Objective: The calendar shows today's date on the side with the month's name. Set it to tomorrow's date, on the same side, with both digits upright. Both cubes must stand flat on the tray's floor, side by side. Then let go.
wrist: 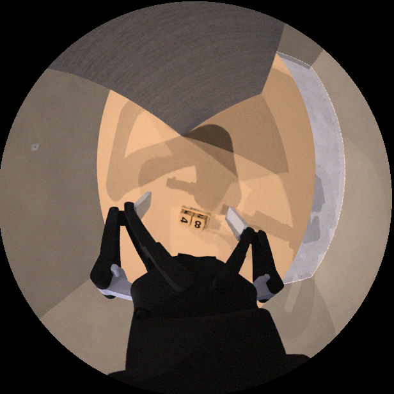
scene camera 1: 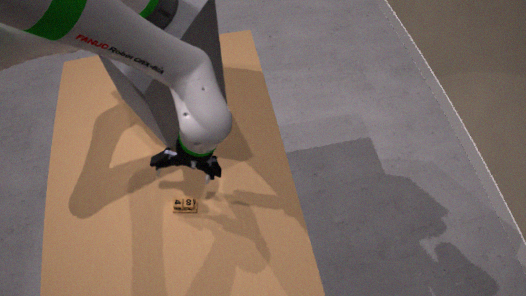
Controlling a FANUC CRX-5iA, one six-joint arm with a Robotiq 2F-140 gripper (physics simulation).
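Pixels of known places: gripper, between the fingertips: (scene camera 1: 182,176); arm's base, origin of its link: (scene camera 1: 156,9).
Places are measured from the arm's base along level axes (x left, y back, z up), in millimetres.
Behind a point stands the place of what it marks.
Observation:
The calendar is a small wooden tray (scene camera 1: 185,212) @[x -1, y -449, z -424 mm] on the table, with two pale wooden cubes side by side in it. One cube (scene camera 1: 178,203) @[x -16, y -429, z -387 mm] (wrist: 184,219) has a dark 4 on its upper face. The other cube (scene camera 1: 189,203) @[x 19, y -433, z -388 mm] (wrist: 199,222) has a dark 8 on its upper face. Marks on their side faces are too small to read surely. The month's name cannot be read. My gripper (scene camera 1: 183,176) @[x 12, y -367, z -327 mm] (wrist: 189,206) is wide open and empty, above the table. In the wrist view the cubes appear between its two fingers, at a distance beyond them.
The tan table top (scene camera 1: 90,250) @[x -314, y -543, z -430 mm] (wrist: 162,237) carries shadows of the arm and gripper. A large grey pedestal block (scene camera 1: 204,42) @[x 124, y -77, z -73 mm] (wrist: 185,65) stands behind the gripper, with a corner pointing towards the calendar. Grey floor (scene camera 1: 340,210) lies beyond the table's right edge.

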